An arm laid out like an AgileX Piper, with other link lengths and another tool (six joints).
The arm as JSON. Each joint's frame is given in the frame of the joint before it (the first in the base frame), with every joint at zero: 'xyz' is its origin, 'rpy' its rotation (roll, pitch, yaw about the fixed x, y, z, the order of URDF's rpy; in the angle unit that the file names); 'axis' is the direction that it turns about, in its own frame. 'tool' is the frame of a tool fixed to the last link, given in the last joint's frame.
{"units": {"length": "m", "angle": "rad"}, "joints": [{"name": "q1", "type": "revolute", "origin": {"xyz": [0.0, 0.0, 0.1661], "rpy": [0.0, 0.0, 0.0]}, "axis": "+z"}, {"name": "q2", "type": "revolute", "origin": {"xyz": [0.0, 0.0, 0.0], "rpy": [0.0, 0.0, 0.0]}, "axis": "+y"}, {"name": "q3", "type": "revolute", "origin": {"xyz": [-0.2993, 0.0, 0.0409], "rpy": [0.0, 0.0, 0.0]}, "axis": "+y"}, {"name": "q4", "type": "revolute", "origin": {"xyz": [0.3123, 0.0, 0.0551], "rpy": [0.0, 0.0, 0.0]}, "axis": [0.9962, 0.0, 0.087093]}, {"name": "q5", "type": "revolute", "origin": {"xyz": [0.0, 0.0, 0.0], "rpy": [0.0, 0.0, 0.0]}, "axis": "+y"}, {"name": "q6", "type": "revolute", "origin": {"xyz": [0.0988, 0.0, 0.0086], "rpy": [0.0, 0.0, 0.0]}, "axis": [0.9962, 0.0, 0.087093]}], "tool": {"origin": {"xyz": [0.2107, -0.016, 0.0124], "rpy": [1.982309, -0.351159, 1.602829]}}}
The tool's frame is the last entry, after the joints.
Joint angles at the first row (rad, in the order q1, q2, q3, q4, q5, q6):
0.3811 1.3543 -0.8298 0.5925 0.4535 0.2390
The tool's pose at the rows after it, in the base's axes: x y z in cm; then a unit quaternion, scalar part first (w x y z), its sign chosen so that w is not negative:
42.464 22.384 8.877 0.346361 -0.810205 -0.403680 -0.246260
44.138 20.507 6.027 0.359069 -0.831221 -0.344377 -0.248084
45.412 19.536 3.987 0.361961 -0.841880 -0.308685 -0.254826
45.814 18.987 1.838 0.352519 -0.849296 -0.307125 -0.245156
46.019 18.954 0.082 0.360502 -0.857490 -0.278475 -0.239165
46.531 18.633 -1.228 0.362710 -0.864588 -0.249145 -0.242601
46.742 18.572 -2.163 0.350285 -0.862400 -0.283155 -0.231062
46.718 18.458 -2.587 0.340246 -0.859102 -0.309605 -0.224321
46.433 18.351 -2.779 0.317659 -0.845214 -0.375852 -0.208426
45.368 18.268 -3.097 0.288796 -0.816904 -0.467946 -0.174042
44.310 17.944 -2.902 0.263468 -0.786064 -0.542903 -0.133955
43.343 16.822 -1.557 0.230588 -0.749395 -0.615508 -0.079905
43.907 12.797 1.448 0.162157 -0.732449 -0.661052 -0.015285
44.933 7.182 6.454 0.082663 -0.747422 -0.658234 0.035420
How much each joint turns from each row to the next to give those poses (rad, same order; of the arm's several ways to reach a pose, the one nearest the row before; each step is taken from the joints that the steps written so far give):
-0.0659 0.1071 0.0000 0.1413 -0.0268 -0.0129
-0.0539 0.0840 -0.0018 0.1058 -0.0374 -0.0355
-0.0203 0.0633 0.0001 0.1054 -0.0487 -0.0596
0.0000 0.0563 -0.0068 0.0242 -0.0312 -0.0396
0.0000 0.0513 -0.0109 0.0431 -0.0156 0.0083
0.0000 0.0394 -0.0047 0.0656 -0.0314 -0.0130
0.0000 0.0313 -0.0167 -0.0044 0.0014 -0.0737
0.0000 0.0101 -0.0020 0.0019 -0.0006 -0.0617
0.0000 0.0000 0.0000 -0.0319 0.0127 -0.1146
0.0000 -0.0063 0.0000 -0.1039 0.0407 -0.1071
0.0000 -0.0144 -0.0184 -0.1763 0.0650 -0.0049
0.0000 -0.0330 -0.0497 -0.2469 0.1197 0.0543
0.0000 -0.0462 -0.0906 -0.3300 0.1511 0.1438
0.0000 -0.0629 -0.0942 -0.2820 0.1685 0.1602

